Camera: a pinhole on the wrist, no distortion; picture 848 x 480 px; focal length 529.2 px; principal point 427.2 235.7 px. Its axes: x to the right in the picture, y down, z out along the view. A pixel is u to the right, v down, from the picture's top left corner.
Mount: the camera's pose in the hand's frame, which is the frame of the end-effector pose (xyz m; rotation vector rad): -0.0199 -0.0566 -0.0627 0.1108 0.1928 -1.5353
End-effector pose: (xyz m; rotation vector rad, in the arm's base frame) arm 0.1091 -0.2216 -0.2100 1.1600 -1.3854 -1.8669
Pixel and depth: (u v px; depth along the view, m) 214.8 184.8 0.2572
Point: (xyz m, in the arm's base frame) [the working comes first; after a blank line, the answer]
In the camera's frame: -0.1032 -0.0247 0.2572

-0.0579 -0.0918 -0.1832
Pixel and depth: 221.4 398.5 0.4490
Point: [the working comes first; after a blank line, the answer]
In the camera's frame: -0.1746 0.1381 0.4490

-0.3126 -0.1509 -0.1816
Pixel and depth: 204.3 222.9 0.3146
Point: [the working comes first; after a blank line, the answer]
In the camera's frame: -0.1325 -0.0076 0.3146

-0.1218 -0.0844 -0.1660
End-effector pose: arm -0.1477 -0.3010 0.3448 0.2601 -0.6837 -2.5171
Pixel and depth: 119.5 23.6 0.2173
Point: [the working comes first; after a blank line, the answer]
In the camera's frame: -0.1263 -0.0871 0.2173

-0.1099 -0.1913 0.5141
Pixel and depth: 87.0 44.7 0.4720
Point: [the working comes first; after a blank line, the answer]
In the camera's frame: -0.3034 -0.1704 0.4720

-0.0838 -0.1225 0.8268
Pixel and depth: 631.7 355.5 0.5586
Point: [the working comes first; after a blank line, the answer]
In the camera's frame: 0.2159 0.1265 0.5586

-0.5622 0.0818 0.5191
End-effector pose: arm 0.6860 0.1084 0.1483 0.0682 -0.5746 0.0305
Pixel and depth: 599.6 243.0 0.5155
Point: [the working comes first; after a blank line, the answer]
In the camera's frame: 0.1679 0.0071 0.5155

0.4958 -0.2405 0.4840
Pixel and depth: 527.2 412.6 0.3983
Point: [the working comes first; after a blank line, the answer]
In the camera's frame: 0.0753 0.1331 0.3983

0.6443 -0.1144 0.4679
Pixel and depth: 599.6 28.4 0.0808
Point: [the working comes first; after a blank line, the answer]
In the camera's frame: 0.0263 -0.0317 0.0808

0.6448 0.0082 0.1283
